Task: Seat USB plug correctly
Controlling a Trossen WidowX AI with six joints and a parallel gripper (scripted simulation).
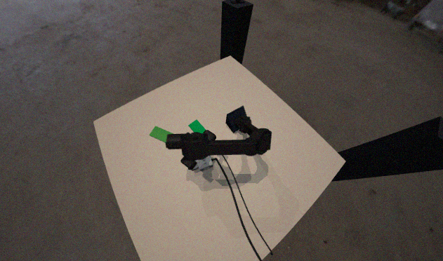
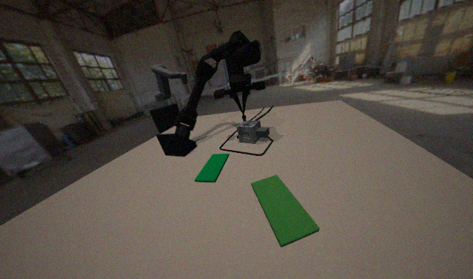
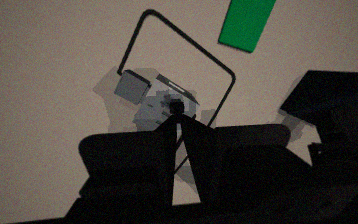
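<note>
My gripper tip is now 2 cm above the USB plug.
</note>
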